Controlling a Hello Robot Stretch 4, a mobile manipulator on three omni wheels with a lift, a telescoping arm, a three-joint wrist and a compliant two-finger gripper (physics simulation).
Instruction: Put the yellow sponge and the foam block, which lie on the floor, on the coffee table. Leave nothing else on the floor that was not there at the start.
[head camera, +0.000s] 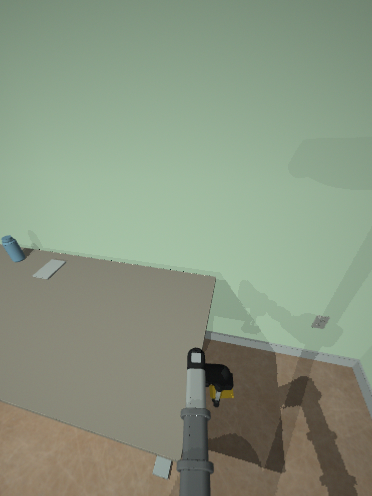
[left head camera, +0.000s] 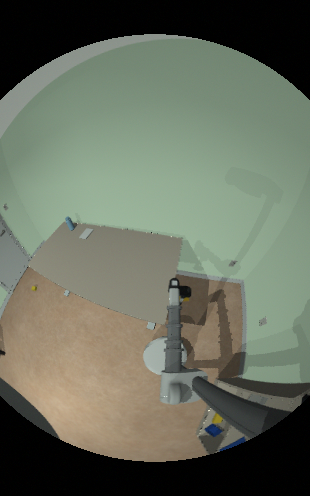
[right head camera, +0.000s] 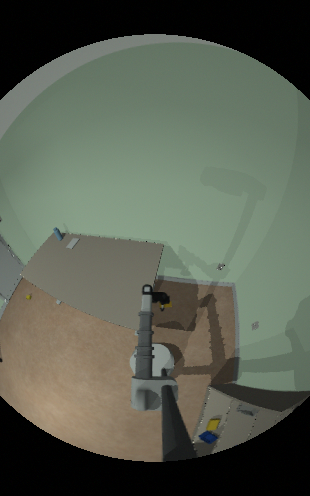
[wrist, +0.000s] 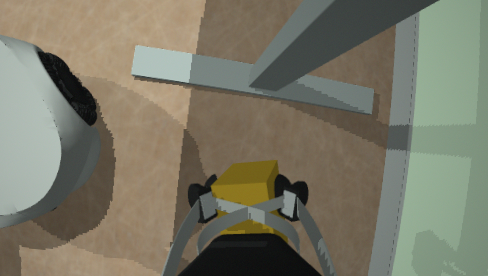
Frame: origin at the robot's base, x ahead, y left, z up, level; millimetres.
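Seen in the pictures: gripper, fingertip midpoint: (head camera: 215, 392) (left head camera: 179, 298) (wrist: 249, 189); robot's base at its link origin: (left head camera: 164, 354) (right head camera: 152, 361).
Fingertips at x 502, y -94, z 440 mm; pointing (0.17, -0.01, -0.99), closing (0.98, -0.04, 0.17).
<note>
Pixels of each thing's top centre, then the offset from my fingertips to it. "pt": a spot on its surface instead. Level surfaces: height alone.
- yellow block at its top centre: (wrist: 265, 235) (head camera: 221, 387) (right head camera: 164, 302) (left head camera: 183, 295) dx +0, dy -23, dz +59 mm
- coffee table at its surface level: dz +253 mm
- blue bottle at its top centre: (head camera: 6, 237) dx +619, dy +1207, dz +418 mm
- pale flat thing at its top centre: (head camera: 49, 268) (left head camera: 85, 232) (right head camera: 72, 242) dx +526, dy +954, dz +262 mm
- leg at a spot on its surface: (wrist: 310, 42) pt dx +112, dy +171, dz -79 mm
My gripper (head camera: 218, 395) (left head camera: 184, 298) (right head camera: 162, 304) (wrist: 249, 189) is shut on a yellow block (head camera: 227, 393) (left head camera: 187, 299) (right head camera: 169, 304) (wrist: 242, 192), one finger on each side. I cannot tell whether it is the sponge or the foam block. The gripper holds it above the floor, just off the right-hand end of the coffee table (head camera: 105, 340) (left head camera: 110, 275) (right head camera: 95, 280), not over the top. A small yellow thing (left head camera: 34, 288) (right head camera: 28, 297) lies on the floor by the table's far left end. In the wrist view the table top does not show.
A blue bottle (head camera: 13, 249) and a pale flat thing (head camera: 49, 269) are at the table's back left. A table foot (wrist: 162, 65) and leg (wrist: 310, 42) stand near the gripper. The wall is beyond. A shelf unit (right head camera: 240, 425) with yellow and blue things is at the lower right.
</note>
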